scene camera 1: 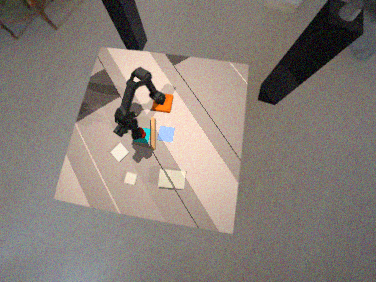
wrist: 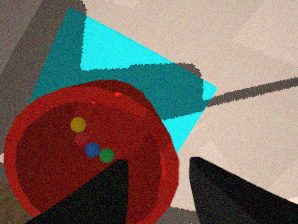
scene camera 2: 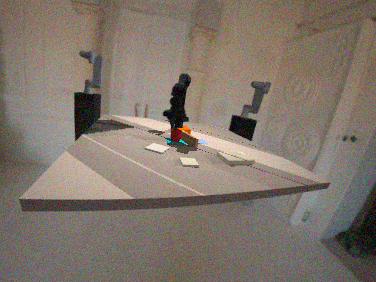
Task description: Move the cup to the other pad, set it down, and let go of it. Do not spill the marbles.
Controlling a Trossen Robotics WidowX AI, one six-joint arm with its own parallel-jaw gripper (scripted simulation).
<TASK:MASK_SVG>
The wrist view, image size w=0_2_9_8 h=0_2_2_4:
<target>gripper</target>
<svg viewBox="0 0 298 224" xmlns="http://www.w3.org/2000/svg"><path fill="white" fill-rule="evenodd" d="M128 160L117 160L116 163L109 165L104 171L90 179L89 183L81 185L72 194L68 194L67 197L63 198L63 201L57 202L51 209L45 210L44 213L24 222L24 224L125 224L129 198ZM190 157L189 180L190 185L192 185L194 208L196 208L198 220L200 220L201 224L298 224L297 202L294 204L293 201L285 200L285 198L278 196L278 194L275 196L269 190L263 190L261 186L257 186L254 183L251 184L237 175L231 175L226 169L210 163L209 160L201 159L201 157Z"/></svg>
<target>red cup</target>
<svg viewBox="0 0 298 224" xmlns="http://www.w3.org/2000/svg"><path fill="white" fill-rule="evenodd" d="M16 116L5 139L4 168L16 200L33 218L51 209L57 202L63 201L68 194L89 183L90 179L117 160L128 160L129 198L125 224L154 224L172 204L178 188L180 160L174 149L172 137L157 115L156 109L144 93L132 84L121 80L97 80L73 85L39 97ZM73 117L82 117L85 120L86 127L82 132L88 133L89 144L100 145L100 152L105 148L112 149L112 163L102 163L100 155L94 159L86 156L85 147L77 147L74 143L74 135L77 132L73 132L71 127Z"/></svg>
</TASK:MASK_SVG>
